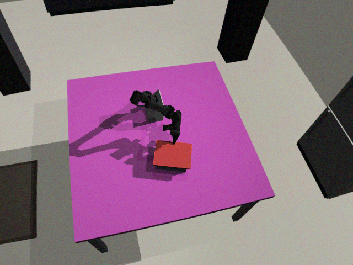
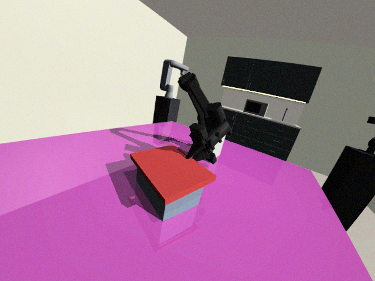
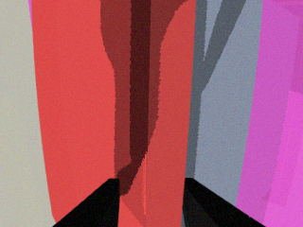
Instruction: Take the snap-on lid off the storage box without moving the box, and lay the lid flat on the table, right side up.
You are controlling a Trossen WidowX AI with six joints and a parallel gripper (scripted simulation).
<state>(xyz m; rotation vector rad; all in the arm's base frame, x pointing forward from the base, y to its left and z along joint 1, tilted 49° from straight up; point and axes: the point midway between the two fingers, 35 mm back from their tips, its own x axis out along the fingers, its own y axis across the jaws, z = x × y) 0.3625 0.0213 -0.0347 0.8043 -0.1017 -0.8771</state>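
Now: the red lid 7 cm ahead of my gripper tip and 3 cm to the right of it. The rest, counted from my gripper tip: grey-blue storage box: 7 cm ahead, 3 cm to the right, 6 cm below.
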